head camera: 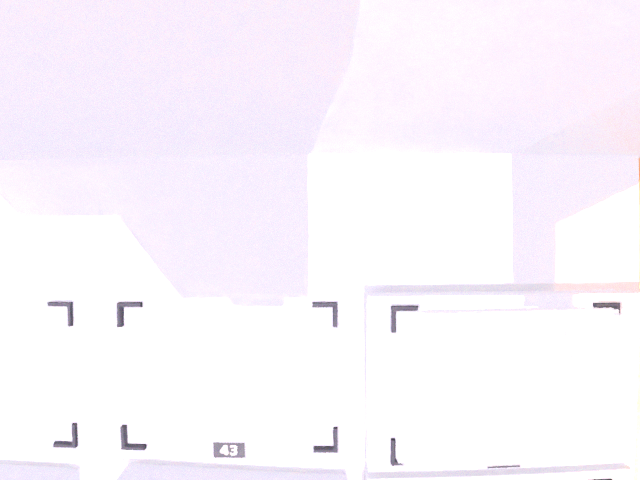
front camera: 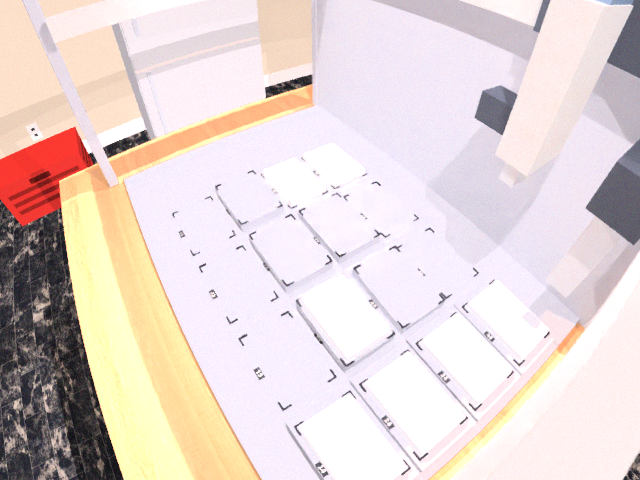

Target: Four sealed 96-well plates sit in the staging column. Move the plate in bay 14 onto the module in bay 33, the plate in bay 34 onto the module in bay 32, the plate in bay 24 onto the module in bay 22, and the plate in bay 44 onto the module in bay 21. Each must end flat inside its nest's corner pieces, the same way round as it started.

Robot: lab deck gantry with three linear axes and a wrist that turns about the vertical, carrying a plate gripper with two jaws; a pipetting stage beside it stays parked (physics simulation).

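Places are measured from the robot's base along level axes (x ahead, y up, z right), in millimetres.
Pixels of known places: gripper, fingertip midpoint: (front camera: 573, 268); robot's base, origin of the base link: (front camera: 173, 214).
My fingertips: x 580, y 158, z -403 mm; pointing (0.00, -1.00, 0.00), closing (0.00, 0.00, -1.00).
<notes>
For each thing: its top centre in the pictures, then the offset to it from my fingertips. "*": a spot on its surface instead.
- bay 14, surface spot: (front camera: 351, 439) * dx -33, dy -129, dz +355 mm
- bay 24, surface spot: (front camera: 413, 403) * dx -22, dy -129, dz +259 mm
- bay 34, surface spot: (front camera: 465, 361) * dx -20, dy -129, dz +157 mm
- bay 44, surface spot: (head camera: 501, 382) (front camera: 507, 310) * dx -33, dy -129, dz +33 mm
- bay 33, surface spot: (front camera: 400, 289) * dx -176, dy -138, dz +148 mm
- bay 32, middle of its top: (front camera: 338, 221) dx -352, dy -136, dz +146 mm
- bay 22, middle of its top: (front camera: 289, 246) dx -352, dy -136, dz +252 mm
- bay 21, middle of its top: (front camera: 247, 194) dx -516, dy -136, dz +253 mm
- bay 23, surface spot: (front camera: 343, 317) * dx -183, dy -124, dz +260 mm
- bay 31, surface spot: (front camera: 294, 180) * dx -507, dy -143, dz +148 mm
- bay 41, surface spot: (front camera: 333, 162) * dx -512, dy -143, dz +43 mm
- Bay 43's label, surface spot: (head camera: 229, 450) * dx -188, dy -157, dz +85 mm
In the front view, bright white rectangles fill the nests of bay 14 (front camera: 351, 439), bay 24 (front camera: 413, 403), bay 34 (front camera: 465, 361) and bay 44 (front camera: 504, 317) (head camera: 501, 382). They are washed out, so plate edges are hard to make out. The modules in bay 33 (front camera: 400, 289), bay 32 (front camera: 338, 222), bay 22 (front camera: 292, 253) and bay 21 (front camera: 248, 198) have flat grey tops with dark corner pieces, and no plate shows on them. Gantry parts hang high at the right of the front view. The gripper's two jaws cannot be told apart there, nor what is between them.
White-topped blocks stand in bay 23 (front camera: 343, 317), bay 31 (front camera: 294, 180) and bay 41 (front camera: 333, 162). A pale column (front camera: 558, 87) and a dark block (front camera: 620, 196) hang over the right side. Bay 43's label (head camera: 229, 450) shows in the head view.
</notes>
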